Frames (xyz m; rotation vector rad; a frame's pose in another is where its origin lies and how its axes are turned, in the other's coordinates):
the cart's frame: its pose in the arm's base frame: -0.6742 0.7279 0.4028 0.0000 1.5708 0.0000
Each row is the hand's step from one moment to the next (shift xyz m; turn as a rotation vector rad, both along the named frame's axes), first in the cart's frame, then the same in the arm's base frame.
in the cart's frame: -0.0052 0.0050 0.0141 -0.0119 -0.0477 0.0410
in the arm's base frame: 0.0141 0.0050 0.0052 0.0410 -0.0477 0.0119
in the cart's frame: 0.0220 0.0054 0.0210 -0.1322 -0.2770 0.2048
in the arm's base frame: 0.0210 0.0054 -0.0220 0.2048 -0.2770 0.1322
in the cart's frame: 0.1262 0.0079 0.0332 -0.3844 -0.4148 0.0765
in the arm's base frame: 0.0332 0.0079 -0.1262 0.0765 -0.4148 0.3844
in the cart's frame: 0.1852 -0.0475 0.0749 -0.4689 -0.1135 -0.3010
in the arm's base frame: 0.0749 -0.0475 -0.1852 -0.3010 -0.1135 0.4689
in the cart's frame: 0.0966 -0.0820 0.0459 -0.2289 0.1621 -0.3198
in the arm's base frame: 0.0459 -0.0820 -0.0966 -0.3198 0.1621 0.2289
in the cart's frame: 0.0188 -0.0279 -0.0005 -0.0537 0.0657 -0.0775
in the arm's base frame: -0.0005 -0.0279 -0.0188 -0.0775 0.0657 0.0537
